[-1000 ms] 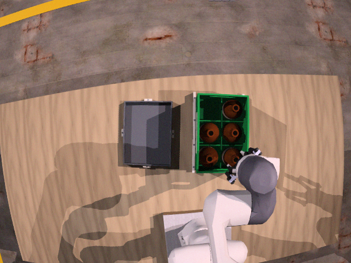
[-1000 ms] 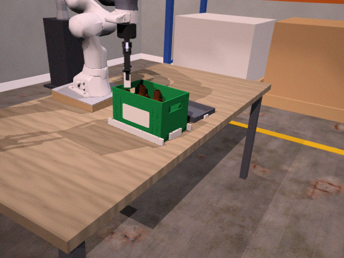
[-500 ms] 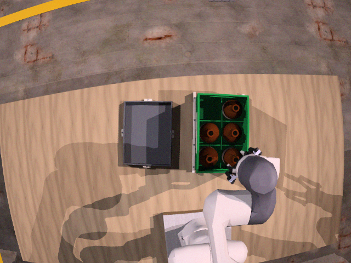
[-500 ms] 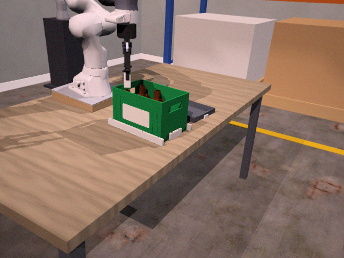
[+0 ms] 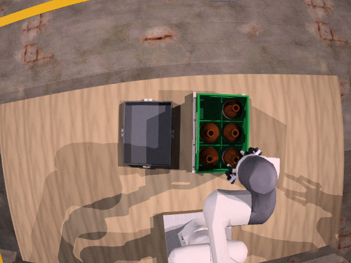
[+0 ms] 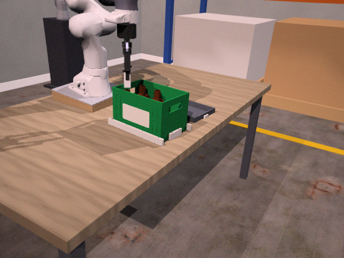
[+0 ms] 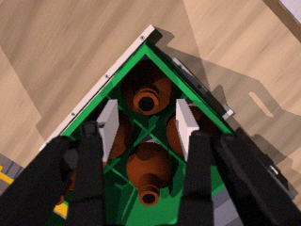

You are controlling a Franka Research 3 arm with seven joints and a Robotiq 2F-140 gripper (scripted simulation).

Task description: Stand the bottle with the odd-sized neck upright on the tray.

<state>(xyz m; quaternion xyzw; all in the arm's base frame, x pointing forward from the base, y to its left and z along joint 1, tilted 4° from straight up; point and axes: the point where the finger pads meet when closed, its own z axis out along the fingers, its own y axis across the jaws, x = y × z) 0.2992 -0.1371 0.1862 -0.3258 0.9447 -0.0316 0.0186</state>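
The green crate is 130 mm below my hand, 100 mm ahead of it and 40 mm to the left of it. The rest, counted from my hand: dark grey tray 310 mm to the left, 200 mm below, 120 mm ahead; brown bottle 180 mm ahead, 130 mm below, 20 mm to the right.
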